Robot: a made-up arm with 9 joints.
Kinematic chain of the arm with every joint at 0, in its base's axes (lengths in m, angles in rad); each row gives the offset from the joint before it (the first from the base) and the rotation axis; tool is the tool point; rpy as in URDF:
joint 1: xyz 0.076 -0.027 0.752 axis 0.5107 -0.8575 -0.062
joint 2: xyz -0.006 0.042 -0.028 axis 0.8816 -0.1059 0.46
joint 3: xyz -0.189 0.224 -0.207 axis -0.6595 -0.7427 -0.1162
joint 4: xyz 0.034 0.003 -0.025 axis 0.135 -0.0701 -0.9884
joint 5: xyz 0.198 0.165 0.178 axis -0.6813 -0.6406 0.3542
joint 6: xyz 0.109 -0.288 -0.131 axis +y
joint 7: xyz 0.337 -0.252 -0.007 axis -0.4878 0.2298 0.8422
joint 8: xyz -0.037 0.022 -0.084 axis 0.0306 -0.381 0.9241
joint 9: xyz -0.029 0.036 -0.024 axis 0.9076 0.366 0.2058
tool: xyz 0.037 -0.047 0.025 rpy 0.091 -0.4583 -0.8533
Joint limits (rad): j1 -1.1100..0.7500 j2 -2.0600..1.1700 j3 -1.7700..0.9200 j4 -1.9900..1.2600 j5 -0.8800..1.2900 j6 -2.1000..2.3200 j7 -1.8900..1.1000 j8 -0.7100..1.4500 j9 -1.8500..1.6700
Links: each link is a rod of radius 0.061 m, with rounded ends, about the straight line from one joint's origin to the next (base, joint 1, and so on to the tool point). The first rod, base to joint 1, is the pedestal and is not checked.
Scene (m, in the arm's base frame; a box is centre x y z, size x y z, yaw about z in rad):
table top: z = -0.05
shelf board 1: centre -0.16 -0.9 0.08 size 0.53 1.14 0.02 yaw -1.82
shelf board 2: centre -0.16 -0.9 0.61 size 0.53 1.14 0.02 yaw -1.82
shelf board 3: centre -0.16 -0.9 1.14 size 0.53 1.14 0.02 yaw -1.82
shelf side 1: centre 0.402 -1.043 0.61 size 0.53 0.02 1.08 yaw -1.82
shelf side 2: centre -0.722 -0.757 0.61 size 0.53 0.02 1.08 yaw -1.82
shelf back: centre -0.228 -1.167 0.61 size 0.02 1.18 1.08 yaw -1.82
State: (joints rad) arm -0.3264 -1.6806 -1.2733 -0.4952 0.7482 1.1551 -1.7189 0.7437 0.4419
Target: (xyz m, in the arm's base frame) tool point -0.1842 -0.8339 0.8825
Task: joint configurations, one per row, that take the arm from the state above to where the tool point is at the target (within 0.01 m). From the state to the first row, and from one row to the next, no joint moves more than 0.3 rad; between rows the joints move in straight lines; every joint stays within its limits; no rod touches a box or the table.
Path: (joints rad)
1: -0.2495 -1.5271 -1.0953 -0.5060 0.7081 1.3914 -1.6495 0.7230 0.4263
2: -0.1725 -1.3736 -0.9173 -0.5169 0.6681 1.6278 -1.5801 0.7023 0.4106
3: -0.0956 -1.2200 -0.7394 -0.5277 0.6280 1.8641 -1.5107 0.6816 0.3950
4: -0.0186 -1.0665 -0.5614 -0.5386 0.5879 2.1004 -1.4413 0.6609 0.3794
5: -0.0546 -1.3614 -0.4602 -0.3602 0.6005 2.1522 -1.4438 0.6596 0.3750
6: -0.0906 -1.6563 -0.3591 -0.1818 0.6130 2.2040 -1.4462 0.6583 0.3706
7: -0.1804 -1.7280 -0.5707 -0.1922 0.6185 1.9651 -1.5100 0.6779 0.3831
8: -0.2701 -1.7996 -0.7823 -0.2026 0.6240 1.7262 -1.5737 0.6975 0.3957
9: -0.3598 -1.8712 -0.9940 -0.2130 0.6294 1.4873 -1.6375 0.7171 0.4083

